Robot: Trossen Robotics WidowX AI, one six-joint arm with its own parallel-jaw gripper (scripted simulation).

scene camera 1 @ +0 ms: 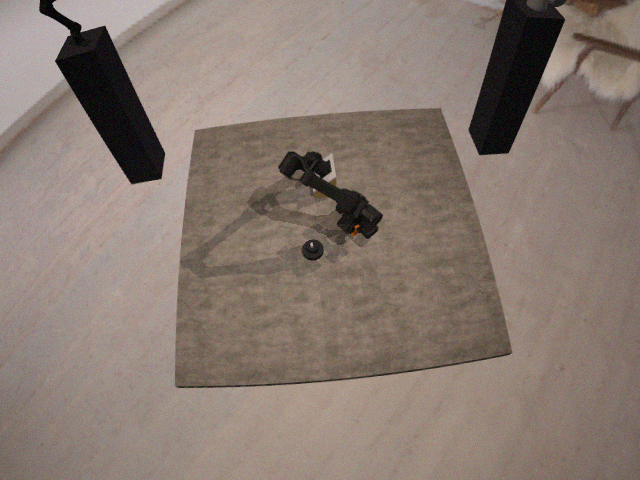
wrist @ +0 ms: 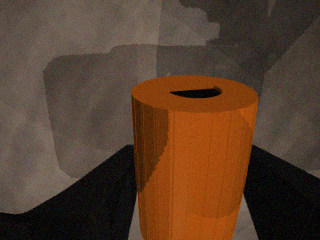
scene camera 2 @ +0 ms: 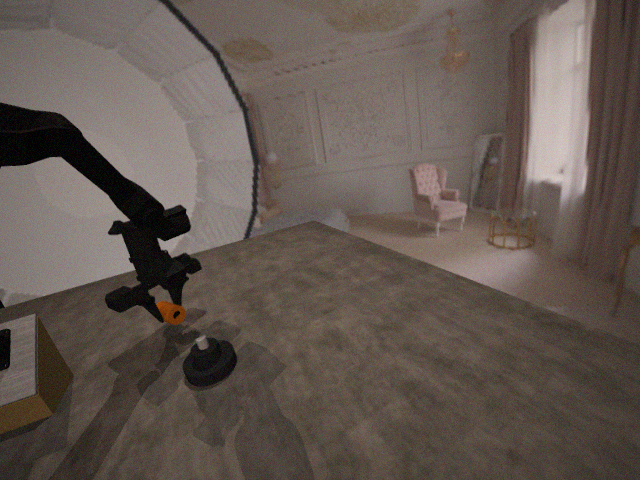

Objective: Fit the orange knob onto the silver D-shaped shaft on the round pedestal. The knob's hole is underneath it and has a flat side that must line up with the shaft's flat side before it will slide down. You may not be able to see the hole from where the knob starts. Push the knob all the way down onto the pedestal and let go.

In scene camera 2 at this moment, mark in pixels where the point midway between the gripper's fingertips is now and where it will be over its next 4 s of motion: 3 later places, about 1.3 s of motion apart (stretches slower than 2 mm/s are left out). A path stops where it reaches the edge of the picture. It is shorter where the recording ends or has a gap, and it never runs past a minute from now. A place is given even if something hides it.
The gripper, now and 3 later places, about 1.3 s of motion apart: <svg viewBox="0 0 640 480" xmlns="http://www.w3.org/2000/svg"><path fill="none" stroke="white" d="M171 316L164 296L165 292L173 301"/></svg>
